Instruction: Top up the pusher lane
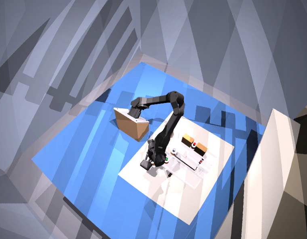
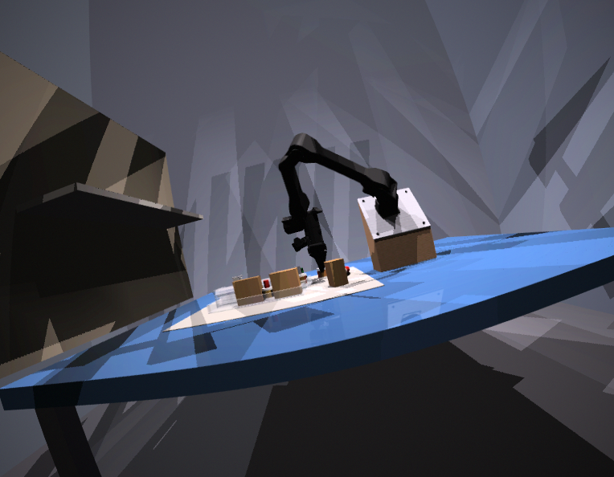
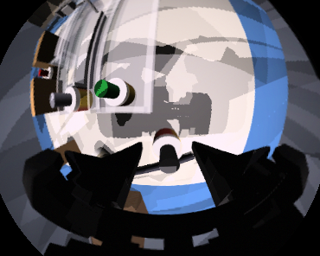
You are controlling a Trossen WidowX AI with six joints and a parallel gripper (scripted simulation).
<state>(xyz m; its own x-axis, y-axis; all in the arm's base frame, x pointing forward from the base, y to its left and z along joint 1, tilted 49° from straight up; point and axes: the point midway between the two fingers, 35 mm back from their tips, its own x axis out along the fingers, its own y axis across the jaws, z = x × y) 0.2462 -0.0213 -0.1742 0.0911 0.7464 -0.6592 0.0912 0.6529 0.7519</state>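
Now: the dark rod 6 cm behind my gripper tip, 2 cm to the left of it and 2 cm below it. Also, from my gripper tip: brown box (26 cm to the left, 1 cm behind, 1 cm above); clear pusher lane (23 cm ahead, 13 cm to the left, 1 cm below).
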